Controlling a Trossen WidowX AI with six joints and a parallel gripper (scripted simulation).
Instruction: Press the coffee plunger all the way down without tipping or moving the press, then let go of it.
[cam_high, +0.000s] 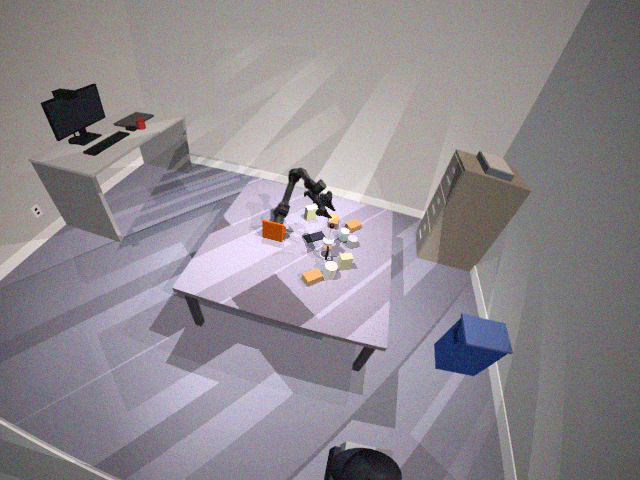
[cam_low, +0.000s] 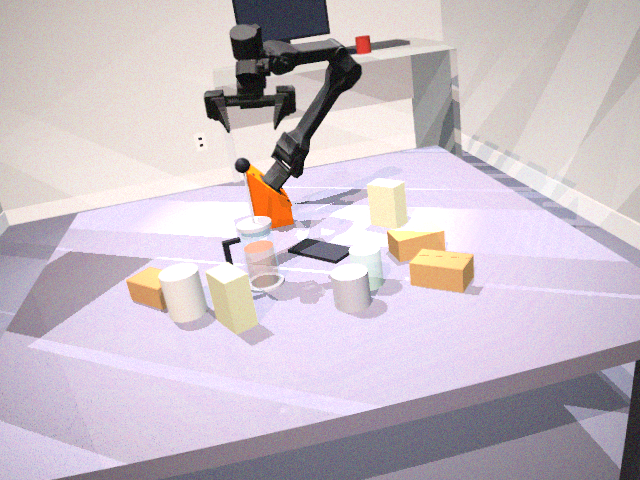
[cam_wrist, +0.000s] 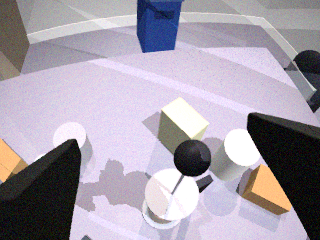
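Right now the glass coffee press is 10 mm ahead of my gripper tip, 50 mm to the right of it and 200 mm below it. The rest, counted from my gripper tip: pale cylinder 60 mm ahead, 200 mm to the right, 290 mm below; then dark flat plate 90 mm behind, 120 mm to the left, 330 mm below.
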